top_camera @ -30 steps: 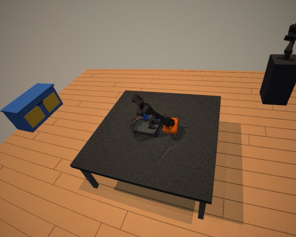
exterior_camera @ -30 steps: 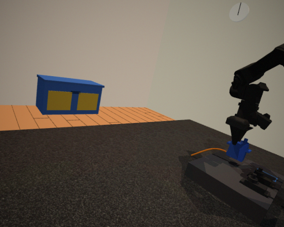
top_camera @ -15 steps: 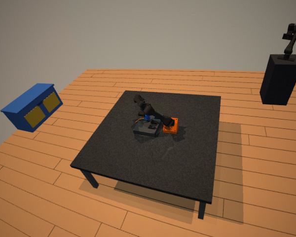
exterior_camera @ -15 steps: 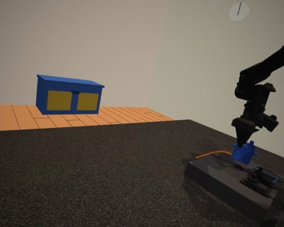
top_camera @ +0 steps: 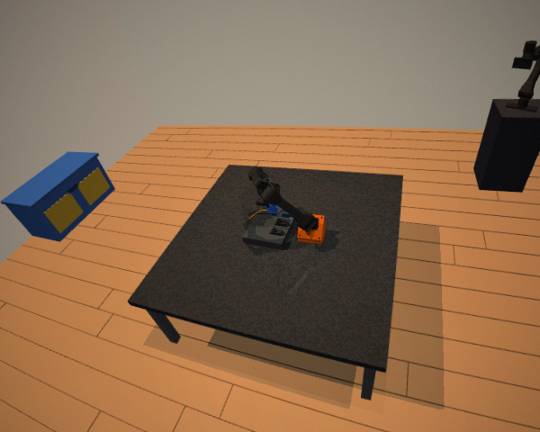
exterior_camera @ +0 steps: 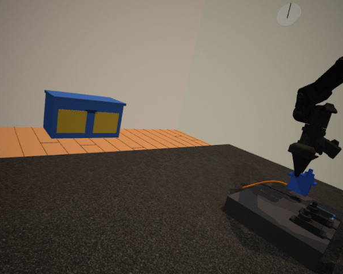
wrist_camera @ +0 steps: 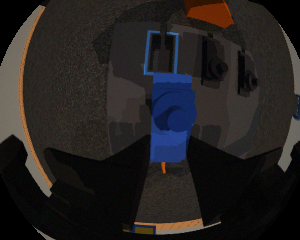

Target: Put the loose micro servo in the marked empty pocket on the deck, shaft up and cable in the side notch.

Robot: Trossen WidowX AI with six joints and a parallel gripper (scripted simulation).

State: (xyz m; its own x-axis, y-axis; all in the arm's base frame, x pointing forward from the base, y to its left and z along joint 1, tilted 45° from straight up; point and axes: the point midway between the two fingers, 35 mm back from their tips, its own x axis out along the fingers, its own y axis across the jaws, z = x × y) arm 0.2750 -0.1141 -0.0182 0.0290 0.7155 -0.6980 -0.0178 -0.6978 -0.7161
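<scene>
Right now the dark deck is 100 mm below my gripper tip, 60 mm to the left of it and 20 mm ahead of it.
</scene>
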